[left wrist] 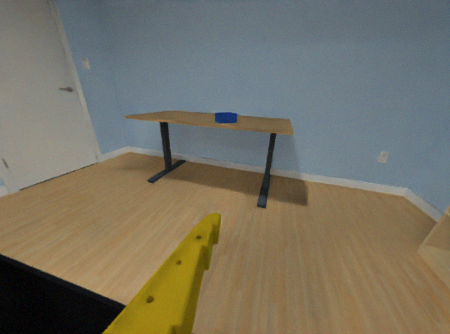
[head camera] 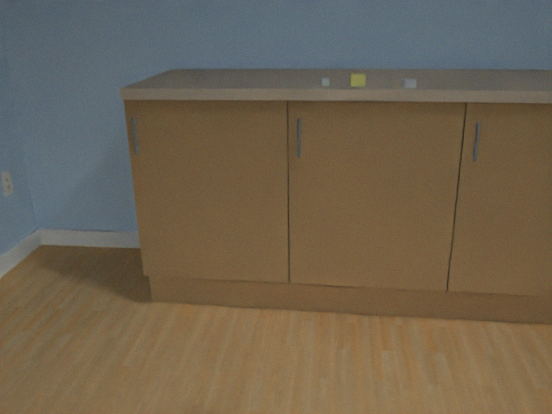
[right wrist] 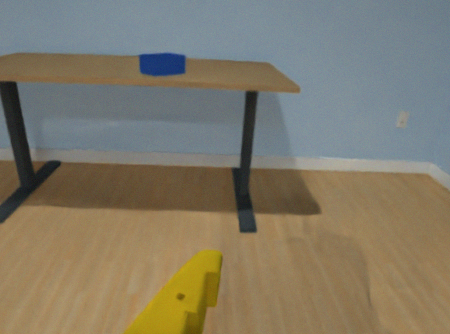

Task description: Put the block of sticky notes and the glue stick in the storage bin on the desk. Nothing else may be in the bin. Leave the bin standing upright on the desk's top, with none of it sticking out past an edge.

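Frame: origin at the left arm's base, x ahead, y left, z up, level; metres.
Seen in the pictures: left hand, its tool point: [left wrist: 219, 224]; right hand, its tool point: [right wrist: 220, 272].
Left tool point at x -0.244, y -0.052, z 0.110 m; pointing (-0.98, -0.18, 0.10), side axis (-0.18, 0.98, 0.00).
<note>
A point is followed by its place in that frame.
A yellow block [head camera: 358, 80] @(x 1.967, y -0.279, z 0.154 m), which looks like the sticky notes, stands on the long cabinet's top [head camera: 225, 80] @(x 2.133, y 0.215, z 0.135 m) in the head view. I cannot make out a glue stick for certain. A blue bin [left wrist: 226, 118] @(x -1.558, y -0.407, z -0.018 m) [right wrist: 162, 64] @(x -1.544, y -0.421, z -0.011 m) stands upright on the wooden desk [left wrist: 270, 125] @(x -1.617, y -0.041, z -0.055 m) [right wrist: 240, 76] @(x -1.607, y -0.093, z -0.055 m) in both wrist views; its inside is hidden. My left gripper [left wrist: 216, 222] shows one notched yellow jaw over the floor, so it is fully open, far from the desk. My right gripper [right wrist: 216, 257] also shows one jaw and is fully open, well short of the desk.
Two small pale things stand on the cabinet top, one [head camera: 325, 81] @(x 1.975, y -0.165, z 0.150 m) left of the yellow block and one [head camera: 409, 83] @(x 1.923, y -0.446, z 0.150 m) right of it. The desk has dark legs with long feet [left wrist: 262, 197] [right wrist: 246, 215]. A white door [left wrist: 40, 95] @(x -1.401, y -2.298, z 0.082 m) is at the left wrist view's left.
</note>
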